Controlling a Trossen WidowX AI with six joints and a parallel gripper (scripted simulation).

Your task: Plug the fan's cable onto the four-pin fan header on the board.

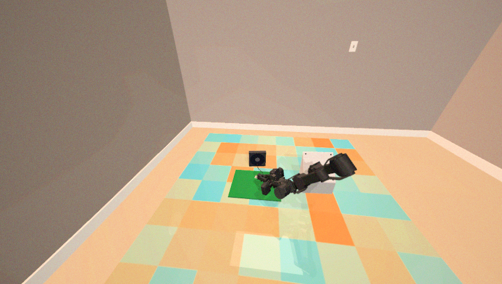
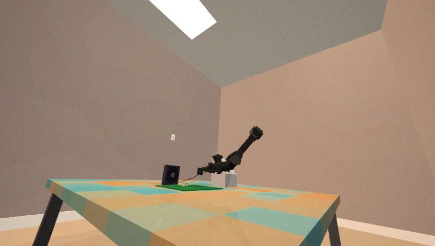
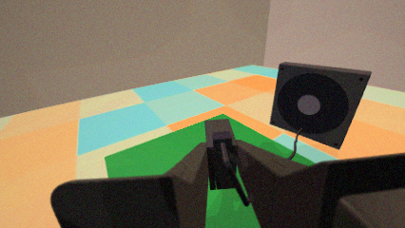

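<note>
My gripper tip is now 120 mm above the green board, 40 mm to the left of it and 40 mm short of it. Round my gripper tip: black plug (10 mm below); then black fan (210 mm to the right, 60 mm ahead, 40 mm below).
</note>
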